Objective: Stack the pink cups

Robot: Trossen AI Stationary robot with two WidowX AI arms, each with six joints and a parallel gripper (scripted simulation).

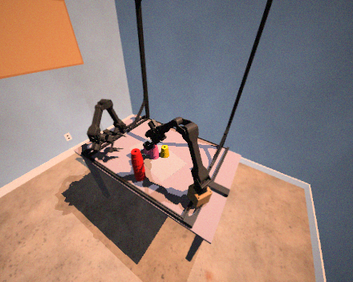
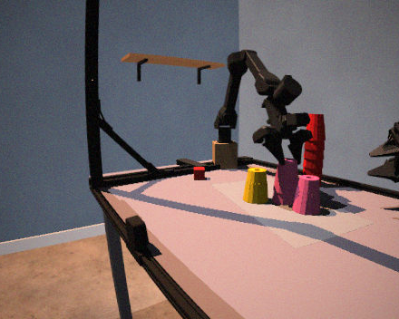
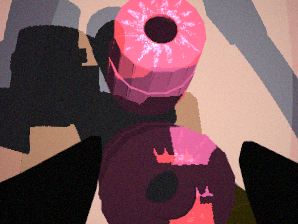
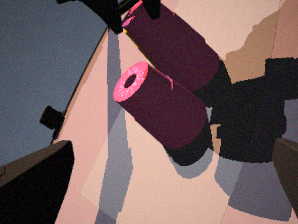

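My left hand is 80 mm above the yellow cup, 70 mm past it and 50 mm to the right of it. Also, from my left hand: red block 320 mm to the left, 140 mm behind, 120 mm below; pale mat 140 mm below, 20 mm behind.
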